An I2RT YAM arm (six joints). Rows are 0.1 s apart.
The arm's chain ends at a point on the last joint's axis. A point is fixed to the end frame.
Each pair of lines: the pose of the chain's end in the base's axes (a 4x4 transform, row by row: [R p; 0 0 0 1], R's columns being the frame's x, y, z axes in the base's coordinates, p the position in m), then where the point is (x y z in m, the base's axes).
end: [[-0.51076, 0.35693, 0.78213, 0.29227], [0.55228, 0.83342, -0.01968, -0.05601], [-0.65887, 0.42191, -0.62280, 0.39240], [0, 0, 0, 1]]
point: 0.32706 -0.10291 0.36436
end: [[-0.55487, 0.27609, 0.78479, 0.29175], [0.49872, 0.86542, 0.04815, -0.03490], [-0.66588, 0.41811, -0.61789, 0.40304], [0, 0, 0, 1]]
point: 0.33089 -0.07859 0.37555
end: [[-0.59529, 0.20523, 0.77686, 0.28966], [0.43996, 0.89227, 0.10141, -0.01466], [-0.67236, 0.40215, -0.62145, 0.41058], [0, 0, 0, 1]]
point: 0.33218 -0.05548 0.38370
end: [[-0.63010, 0.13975, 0.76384, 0.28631], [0.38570, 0.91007, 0.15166, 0.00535], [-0.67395, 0.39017, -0.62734, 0.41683], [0, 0, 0, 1]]
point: 0.33164 -0.03249 0.39019
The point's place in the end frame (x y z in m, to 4 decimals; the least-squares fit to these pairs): -0.0252 -0.0385 0.0456
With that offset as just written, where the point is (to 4 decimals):
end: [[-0.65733, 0.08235, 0.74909, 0.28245], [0.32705, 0.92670, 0.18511, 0.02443], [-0.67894, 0.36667, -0.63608, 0.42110], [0, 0, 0, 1]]
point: 0.3300 -0.0110 0.3951
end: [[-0.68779, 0.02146, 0.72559, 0.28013], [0.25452, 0.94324, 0.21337, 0.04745], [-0.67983, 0.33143, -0.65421, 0.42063], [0, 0, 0, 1]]
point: 0.3297 0.0145 0.3952
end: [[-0.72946, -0.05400, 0.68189, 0.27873], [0.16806, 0.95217, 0.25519, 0.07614], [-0.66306, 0.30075, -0.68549, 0.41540], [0, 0, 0, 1]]
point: 0.3303 0.0469 0.3893
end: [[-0.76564, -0.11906, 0.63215, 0.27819], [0.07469, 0.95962, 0.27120, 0.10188], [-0.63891, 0.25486, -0.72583, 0.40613], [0, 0, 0, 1]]
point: 0.3309 0.0754 0.3793
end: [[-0.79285, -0.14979, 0.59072, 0.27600], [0.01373, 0.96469, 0.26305, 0.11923], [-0.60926, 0.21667, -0.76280, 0.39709], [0, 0, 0, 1]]
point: 0.3287 0.0937 0.3693
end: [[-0.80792, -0.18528, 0.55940, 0.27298], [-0.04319, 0.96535, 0.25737, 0.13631], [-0.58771, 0.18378, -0.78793, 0.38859], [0, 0, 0, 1]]
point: 0.3260 0.1120 0.3604
